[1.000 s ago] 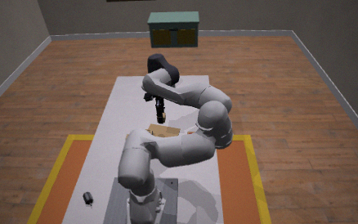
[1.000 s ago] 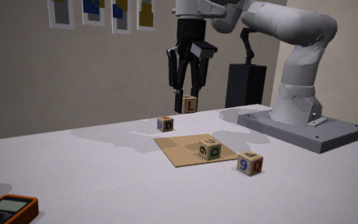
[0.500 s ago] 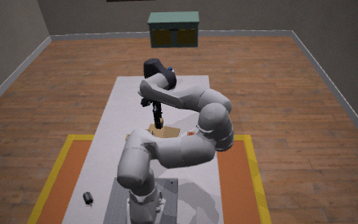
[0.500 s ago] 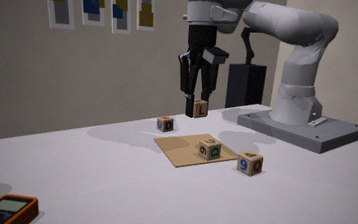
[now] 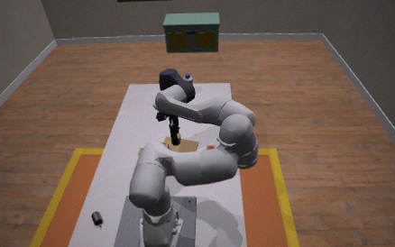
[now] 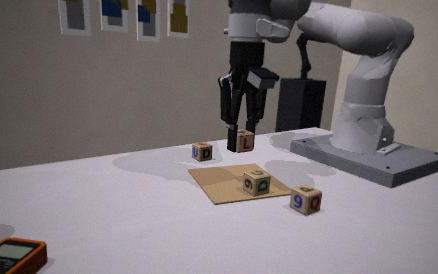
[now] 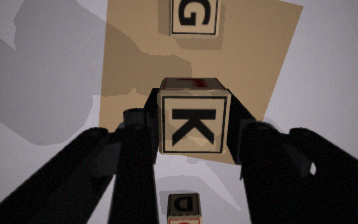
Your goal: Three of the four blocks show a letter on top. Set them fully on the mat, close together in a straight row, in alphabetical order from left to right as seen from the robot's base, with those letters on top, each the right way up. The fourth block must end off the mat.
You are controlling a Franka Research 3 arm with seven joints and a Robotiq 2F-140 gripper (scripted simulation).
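Right now the tan mat is 11 cm below my hand. The rest, counted from my hand: small dark object: 44 cm behind, 31 cm to the left, 10 cm below; block: 18 cm to the right, 9 cm below, 1 cm behind; grey can: 53 cm ahead, 3 cm to the right, 3 cm below.
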